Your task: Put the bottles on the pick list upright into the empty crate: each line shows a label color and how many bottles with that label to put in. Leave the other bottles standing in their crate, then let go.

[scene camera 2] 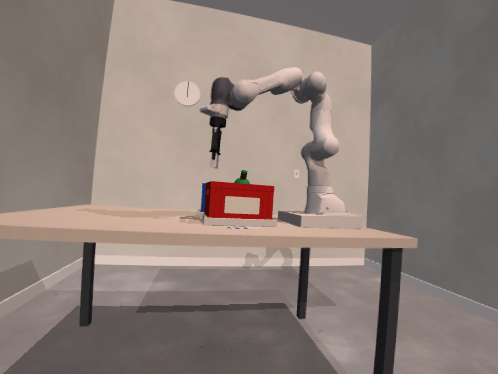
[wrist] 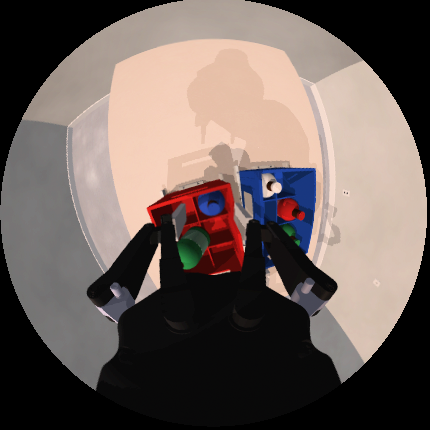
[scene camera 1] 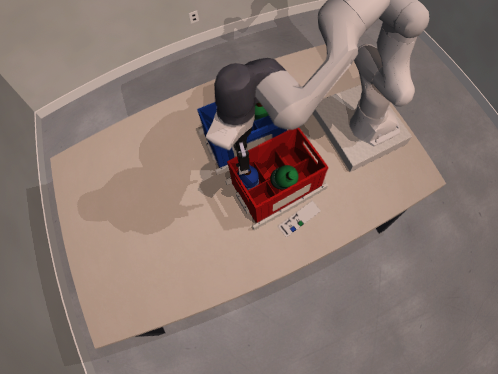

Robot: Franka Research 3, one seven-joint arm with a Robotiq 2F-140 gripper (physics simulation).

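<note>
My gripper (scene camera 1: 243, 172) (scene camera 2: 214, 166) (wrist: 209, 211) is open and empty, pointing down above the red crate's end with the blue bottle. The red crate (scene camera 1: 260, 212) (scene camera 2: 214, 200) (wrist: 185, 194) holds a blue bottle (scene camera 1: 249, 178) (wrist: 212, 204) and a green bottle (scene camera 1: 285, 177) (scene camera 2: 243, 179) (wrist: 192, 252), both upright in separate compartments. The blue crate (scene camera 1: 218, 150) (scene camera 2: 203, 197) (wrist: 300, 175) holds a white bottle (wrist: 270, 185), a red bottle (wrist: 289, 209) and another green bottle (scene camera 1: 261, 111) (wrist: 290, 234). The pick list (scene camera 1: 307, 213) shows blue and green marks; its counts are too small to read.
The two crates stand side by side on pale bases on the table (scene camera 1: 165, 280) (scene camera 2: 60, 222). The arm's base plate (scene camera 1: 350, 155) (scene camera 2: 292, 218) is to the right of the red crate. The forearm passes over part of the blue crate and hides some of it in the first scene view.
</note>
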